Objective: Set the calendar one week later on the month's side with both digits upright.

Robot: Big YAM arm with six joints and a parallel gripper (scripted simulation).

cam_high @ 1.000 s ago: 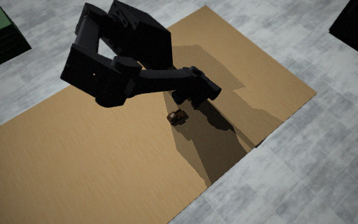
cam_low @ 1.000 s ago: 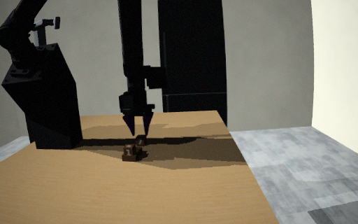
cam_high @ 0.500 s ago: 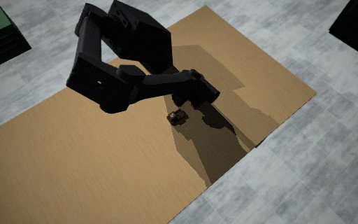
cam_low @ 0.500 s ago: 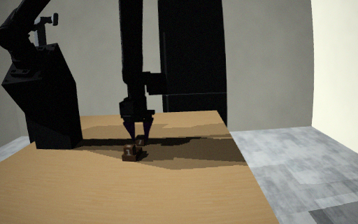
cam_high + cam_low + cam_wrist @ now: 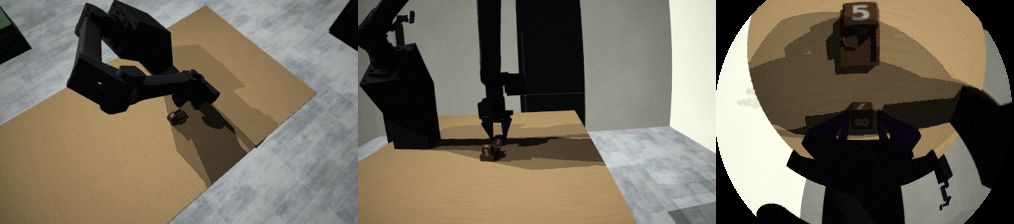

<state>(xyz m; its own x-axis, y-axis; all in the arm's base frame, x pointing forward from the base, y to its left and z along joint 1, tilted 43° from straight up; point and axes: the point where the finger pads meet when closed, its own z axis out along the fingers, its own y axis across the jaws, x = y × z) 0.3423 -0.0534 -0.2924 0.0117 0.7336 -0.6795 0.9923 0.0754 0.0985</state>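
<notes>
Now: hand 110 mm to the left of the brown tray and 10 mm above it.
</notes>
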